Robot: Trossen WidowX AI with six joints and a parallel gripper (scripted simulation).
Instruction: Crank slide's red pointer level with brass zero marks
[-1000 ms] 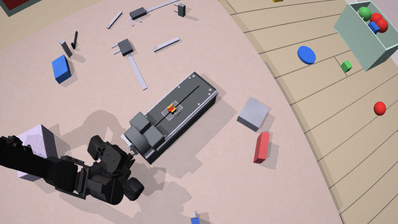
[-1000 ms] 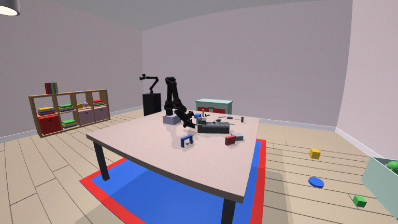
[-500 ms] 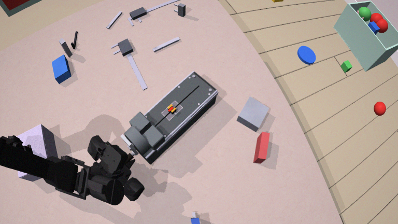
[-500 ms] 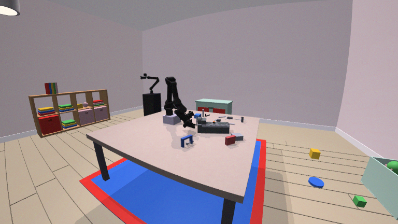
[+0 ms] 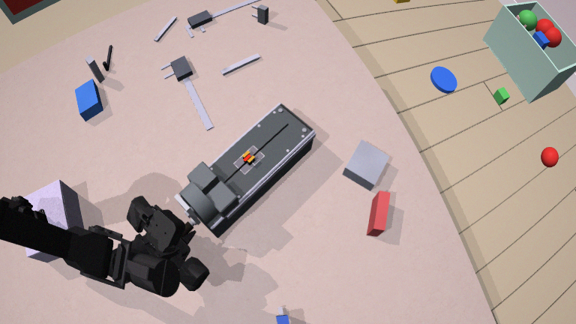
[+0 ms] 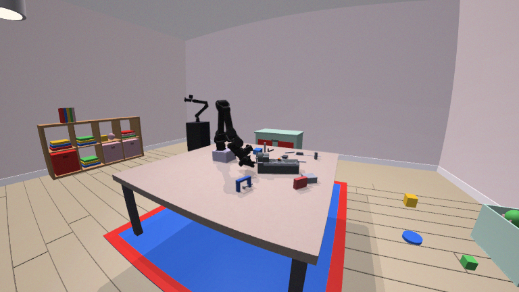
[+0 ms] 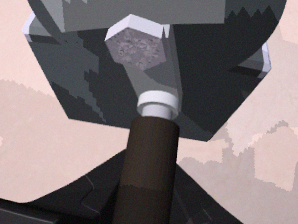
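My gripper tip is now 20 mm past the dark brown crank handle, 10 mm to the left of it and 30 mm below it. Round my gripper tip: red pointer: 150 mm ahead, 40 mm to the left, 50 mm above; red block: 310 mm ahead, 160 mm to the right; grey block: 360 mm ahead, 60 mm to the right, 10 mm below.
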